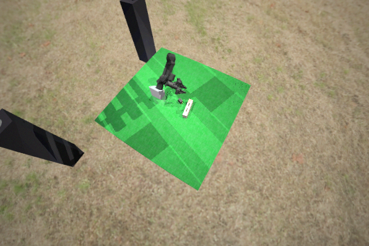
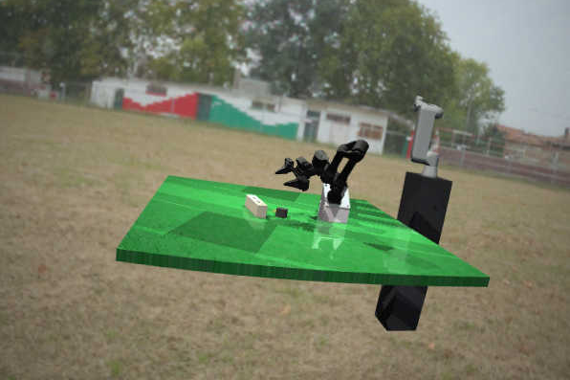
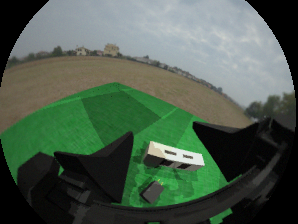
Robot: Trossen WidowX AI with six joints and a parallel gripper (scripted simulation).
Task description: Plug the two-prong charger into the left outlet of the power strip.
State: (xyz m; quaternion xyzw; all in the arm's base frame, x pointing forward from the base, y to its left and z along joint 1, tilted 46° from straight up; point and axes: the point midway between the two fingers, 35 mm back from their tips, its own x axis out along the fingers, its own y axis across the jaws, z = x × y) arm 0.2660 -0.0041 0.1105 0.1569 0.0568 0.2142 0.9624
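Now: the black two-prong charger 16 cm below my gripper tip, 6 cm to the right of it and 3 cm behind it.
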